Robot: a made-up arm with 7 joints. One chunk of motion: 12 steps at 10 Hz.
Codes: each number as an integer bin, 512 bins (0 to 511) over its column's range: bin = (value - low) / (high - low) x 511, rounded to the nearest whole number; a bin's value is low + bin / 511 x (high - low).
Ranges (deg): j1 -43..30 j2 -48..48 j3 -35..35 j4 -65..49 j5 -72..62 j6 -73..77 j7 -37..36
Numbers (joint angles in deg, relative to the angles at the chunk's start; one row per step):
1: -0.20 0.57 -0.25 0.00 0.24 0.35 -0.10
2: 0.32 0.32 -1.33 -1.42 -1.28 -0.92 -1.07
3: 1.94 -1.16 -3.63 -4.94 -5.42 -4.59 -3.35
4: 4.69 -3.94 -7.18 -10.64 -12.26 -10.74 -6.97
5: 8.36 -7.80 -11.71 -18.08 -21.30 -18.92 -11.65
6: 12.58 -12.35 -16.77 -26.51 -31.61 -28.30 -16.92
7: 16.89 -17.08 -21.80 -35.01 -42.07 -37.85 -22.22
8: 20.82 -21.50 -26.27 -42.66 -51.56 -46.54 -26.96
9: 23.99 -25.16 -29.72 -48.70 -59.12 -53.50 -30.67
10: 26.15 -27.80 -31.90 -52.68 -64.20 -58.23 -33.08
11: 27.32 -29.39 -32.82 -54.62 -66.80 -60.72 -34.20
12: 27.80 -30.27 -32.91 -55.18 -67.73 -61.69 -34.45
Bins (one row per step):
1: 300 259 254 291 275 250 258
2: 303 257 246 285 270 246 252
3: 315 249 229 269 254 233 236
4: 334 235 203 244 228 212 210
5: 360 214 170 210 193 184 177
6: 389 190 133 173 154 152 141
7: 419 165 96 134 114 120 103
8: 447 141 64 100 78 90 70
9: 469 122 39 73 49 66 44
10: 484 108 23 55 30 50 27
11: 492 99 16 47 20 42 20
12: 496 94 15 44 16 39 18

